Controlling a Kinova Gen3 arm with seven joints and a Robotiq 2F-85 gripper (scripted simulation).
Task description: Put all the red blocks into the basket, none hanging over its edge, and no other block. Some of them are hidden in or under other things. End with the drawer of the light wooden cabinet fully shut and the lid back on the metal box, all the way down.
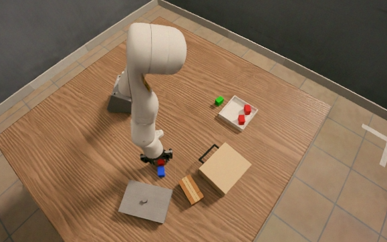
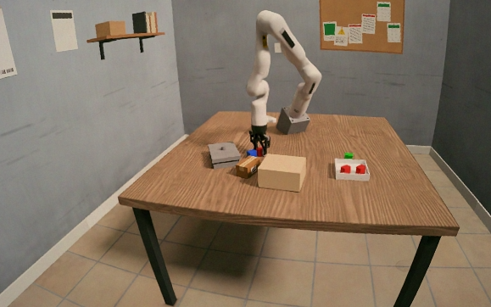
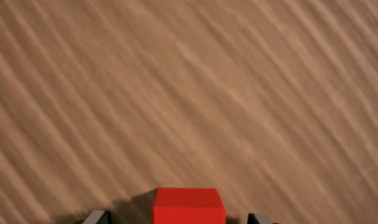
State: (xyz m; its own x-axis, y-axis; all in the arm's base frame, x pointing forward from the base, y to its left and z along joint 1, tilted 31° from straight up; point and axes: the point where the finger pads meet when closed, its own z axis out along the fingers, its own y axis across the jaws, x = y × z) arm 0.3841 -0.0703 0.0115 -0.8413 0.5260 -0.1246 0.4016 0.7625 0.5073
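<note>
Right now the blue block is 50 mm ahead of my hand and 20 mm to the right of it. Round my hand: grey lid: 120 mm ahead, 140 mm to the right, 30 mm above; grey metal box: 120 mm ahead, 140 mm to the right; brown cardboard box: 190 mm ahead, 40 mm to the left, 10 mm above.
</note>
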